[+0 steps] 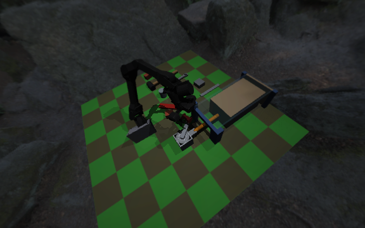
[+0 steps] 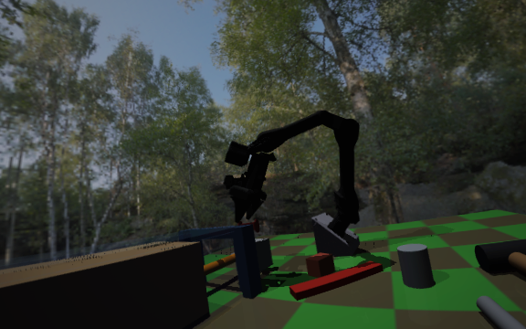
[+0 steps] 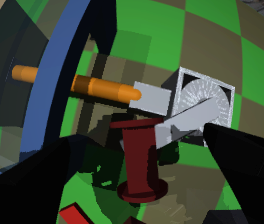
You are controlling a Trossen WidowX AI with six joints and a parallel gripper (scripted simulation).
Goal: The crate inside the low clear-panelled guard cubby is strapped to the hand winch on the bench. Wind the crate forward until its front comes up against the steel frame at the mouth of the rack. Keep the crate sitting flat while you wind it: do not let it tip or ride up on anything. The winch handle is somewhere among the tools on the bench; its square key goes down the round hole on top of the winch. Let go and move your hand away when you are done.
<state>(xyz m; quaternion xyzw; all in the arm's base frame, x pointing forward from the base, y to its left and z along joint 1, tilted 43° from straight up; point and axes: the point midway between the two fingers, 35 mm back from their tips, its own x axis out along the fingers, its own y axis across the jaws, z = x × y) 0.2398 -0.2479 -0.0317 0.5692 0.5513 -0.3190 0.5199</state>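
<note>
Right now my gripper tip is 3 cm above the red grip, 2 cm to the right of it and 1 cm past it. From my gripper tip the other things lie so: winch (14 cm below, 10 cm behind, 5 cm to the right); then blue steel frame (7 cm ahead, 6 cm below, 5 cm to the right); then winch handle (6 cm below, 4 cm behind, 1 cm to the right).
</note>
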